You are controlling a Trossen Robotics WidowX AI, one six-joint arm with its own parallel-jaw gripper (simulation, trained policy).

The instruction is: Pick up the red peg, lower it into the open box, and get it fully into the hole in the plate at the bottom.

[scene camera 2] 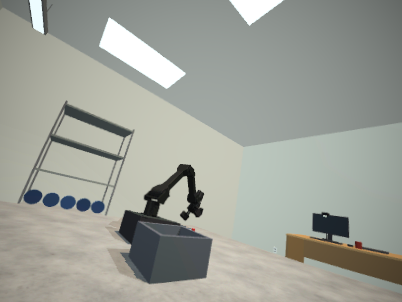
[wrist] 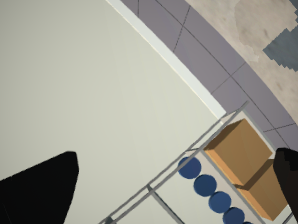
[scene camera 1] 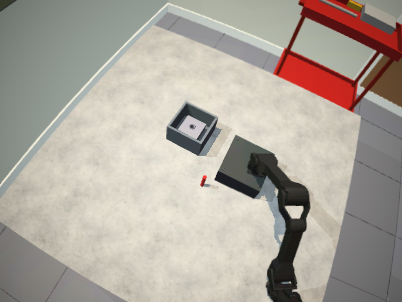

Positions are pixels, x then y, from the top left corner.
A grey box shows in scene camera 2 (162, 253) and in scene camera 1 (179, 138); in the wrist view it is out of frame.
